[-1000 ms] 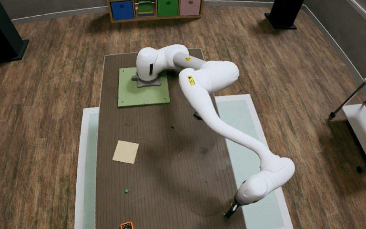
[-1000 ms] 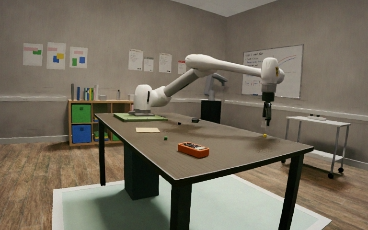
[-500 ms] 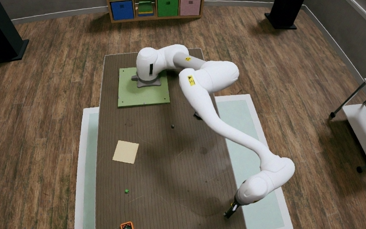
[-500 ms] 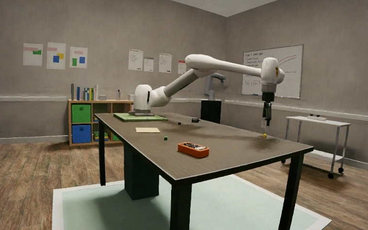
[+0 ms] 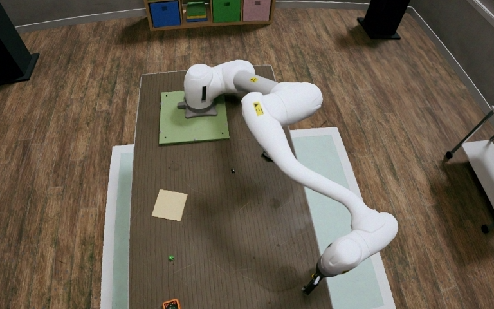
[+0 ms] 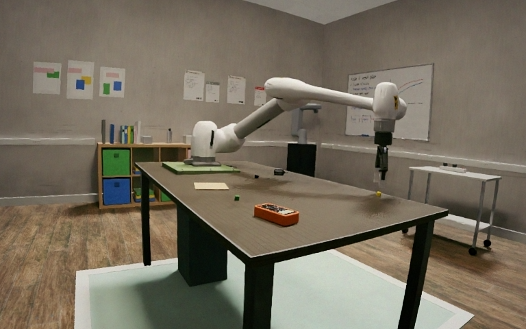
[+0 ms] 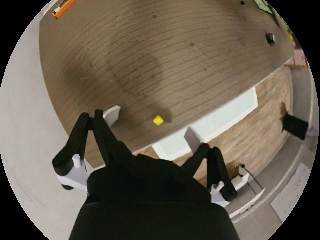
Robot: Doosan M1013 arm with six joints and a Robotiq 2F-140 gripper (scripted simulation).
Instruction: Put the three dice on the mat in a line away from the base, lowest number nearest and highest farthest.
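Now: the yellow die 10 mm behind my hand, 10 mm to the left of it and 50 mm below it. Also, from my hand: small dark die: 580 mm behind, 260 mm to the right, 50 mm below; then small black object: 630 mm behind, 60 mm to the right, 40 mm below; then green die: 180 mm behind, 590 mm to the right, 50 mm below.
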